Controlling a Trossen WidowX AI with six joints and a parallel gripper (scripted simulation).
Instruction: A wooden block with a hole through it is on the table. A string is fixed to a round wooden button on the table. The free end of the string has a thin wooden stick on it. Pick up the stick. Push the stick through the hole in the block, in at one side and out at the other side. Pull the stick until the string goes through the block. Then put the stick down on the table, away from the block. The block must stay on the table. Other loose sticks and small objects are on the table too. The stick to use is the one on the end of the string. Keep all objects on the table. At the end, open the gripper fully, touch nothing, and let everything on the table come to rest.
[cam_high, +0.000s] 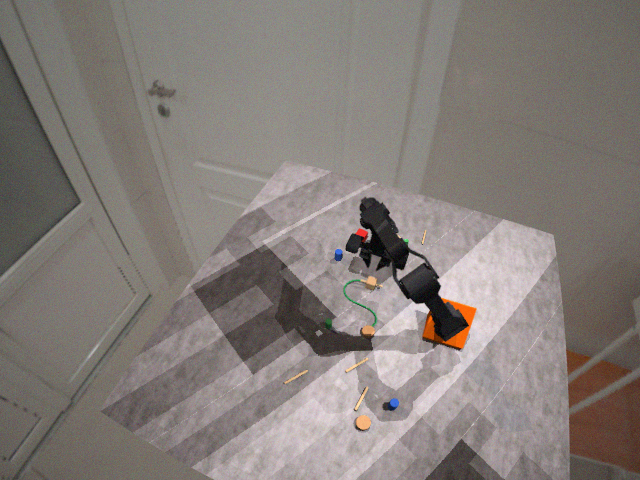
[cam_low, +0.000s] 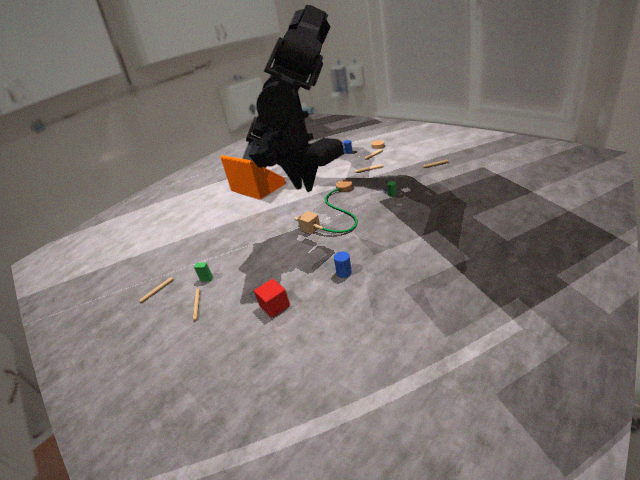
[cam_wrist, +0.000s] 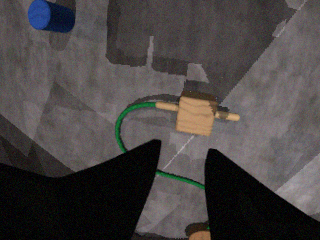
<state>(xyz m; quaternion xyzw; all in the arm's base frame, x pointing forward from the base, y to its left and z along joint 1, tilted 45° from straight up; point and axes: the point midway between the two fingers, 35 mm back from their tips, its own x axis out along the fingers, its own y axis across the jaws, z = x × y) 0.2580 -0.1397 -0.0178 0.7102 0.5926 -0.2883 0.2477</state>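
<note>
Right now my gripper tip is 10 mm past the wooden block and 80 mm above it. The rest, counted from my gripper tip: red cube 70 mm ahead, 200 mm to the right, 70 mm below; then green cylinder 90 mm ahead, 190 mm to the left, 80 mm below; then thin wooden stick 10 mm ahead, 80 mm below.
</note>
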